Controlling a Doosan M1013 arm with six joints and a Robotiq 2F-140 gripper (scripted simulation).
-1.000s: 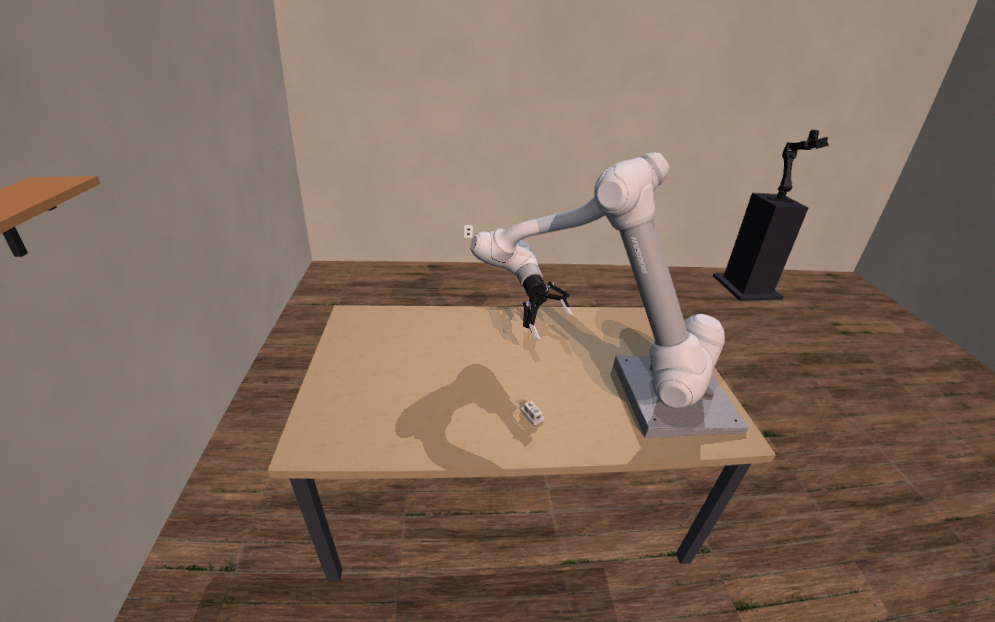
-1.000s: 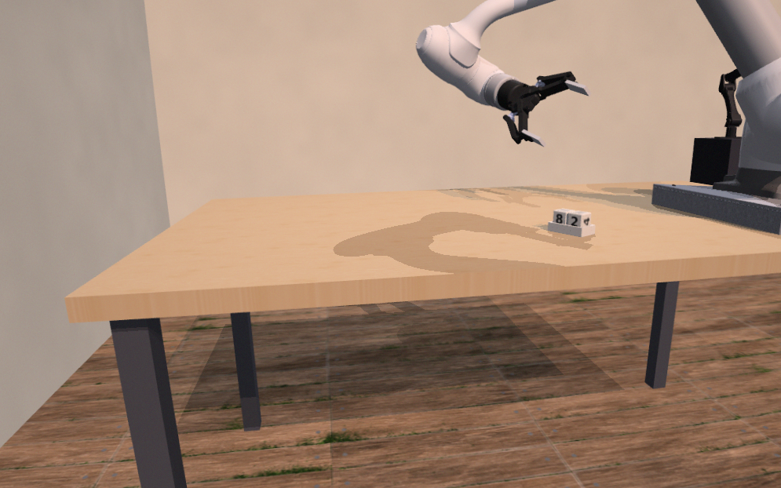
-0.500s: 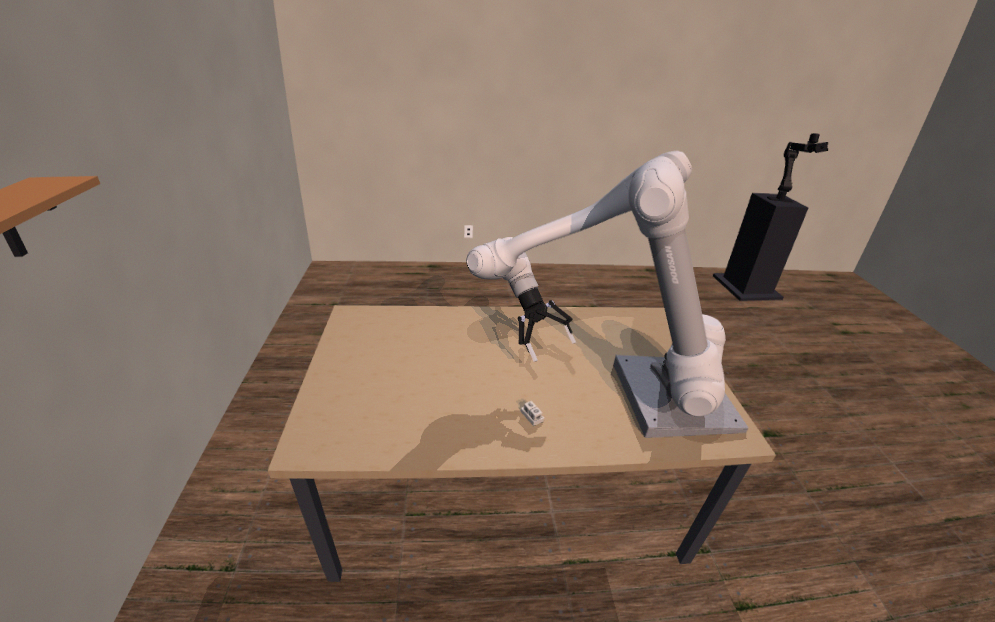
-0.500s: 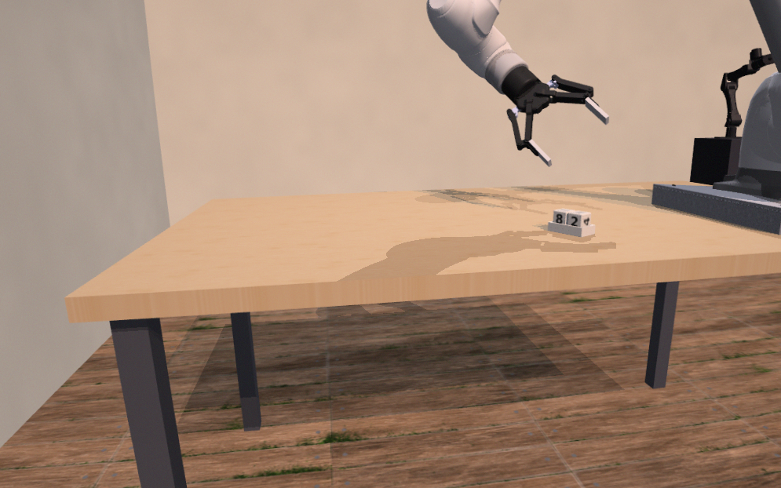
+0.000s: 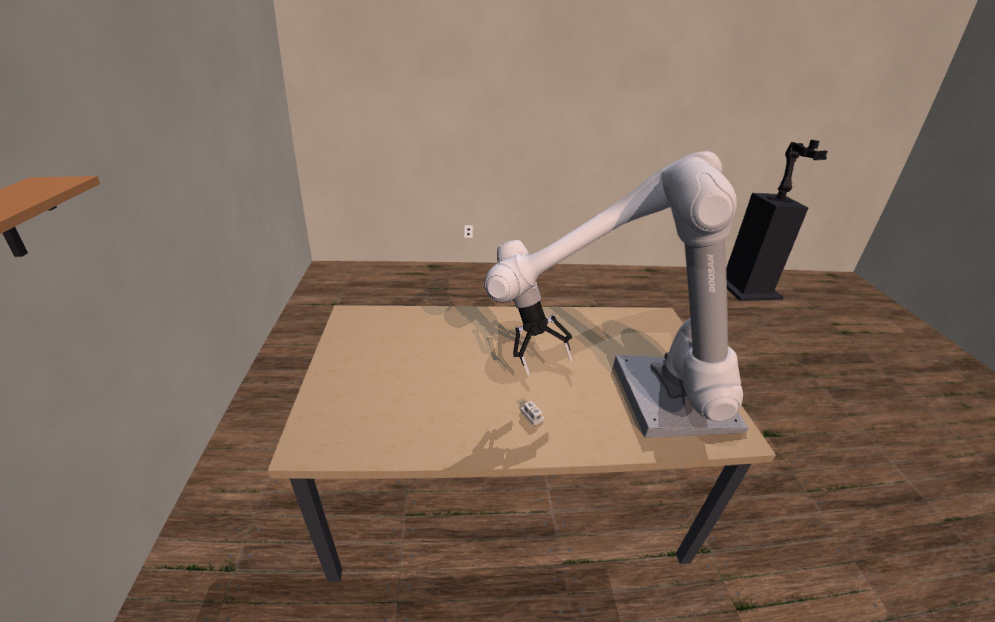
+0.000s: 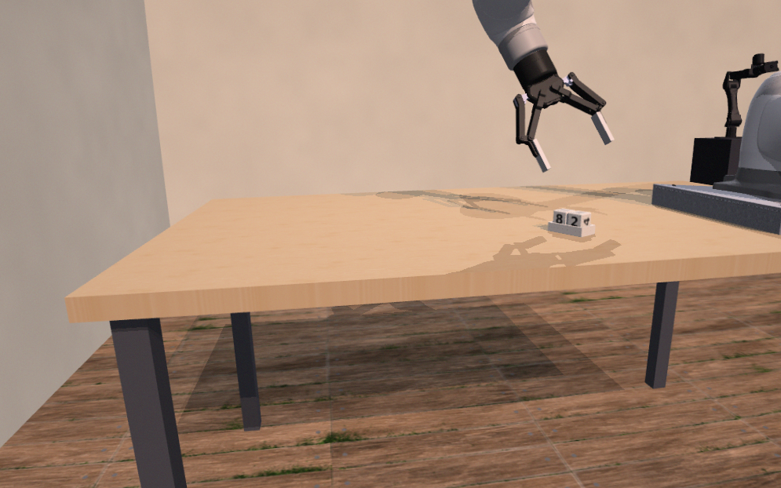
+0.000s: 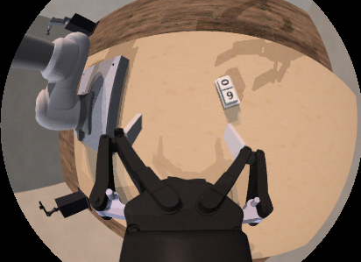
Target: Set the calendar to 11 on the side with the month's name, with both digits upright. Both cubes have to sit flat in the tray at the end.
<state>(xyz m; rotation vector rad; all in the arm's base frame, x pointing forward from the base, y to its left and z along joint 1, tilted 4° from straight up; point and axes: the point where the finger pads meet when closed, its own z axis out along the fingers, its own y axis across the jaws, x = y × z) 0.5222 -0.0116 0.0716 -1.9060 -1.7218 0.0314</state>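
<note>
Now: hand 13 cm above the white tray, 9 cm to the right of it and 6 cm short of it.
</note>
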